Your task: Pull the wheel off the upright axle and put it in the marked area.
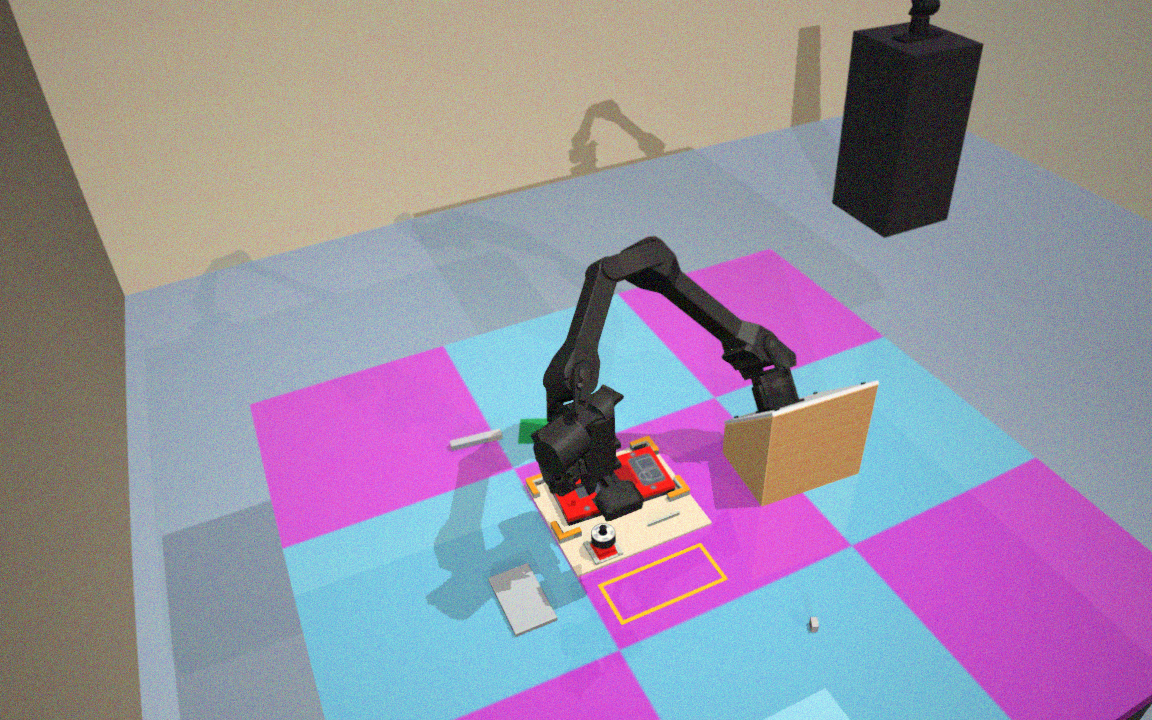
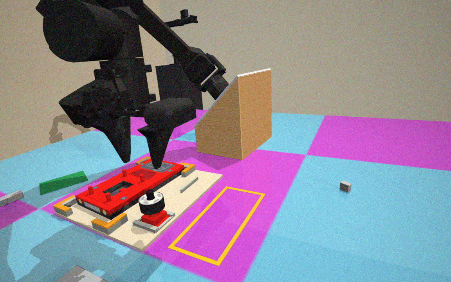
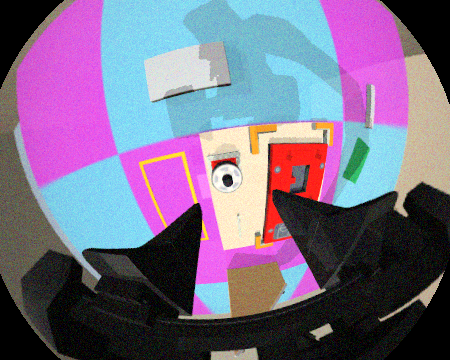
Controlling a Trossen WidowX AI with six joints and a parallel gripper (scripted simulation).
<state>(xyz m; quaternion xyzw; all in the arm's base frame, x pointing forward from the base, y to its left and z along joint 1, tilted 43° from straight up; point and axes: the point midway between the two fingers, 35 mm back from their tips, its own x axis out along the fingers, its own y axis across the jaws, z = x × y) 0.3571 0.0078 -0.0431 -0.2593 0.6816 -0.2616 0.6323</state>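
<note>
The wheel lies 7 cm below my gripper tip.
</note>
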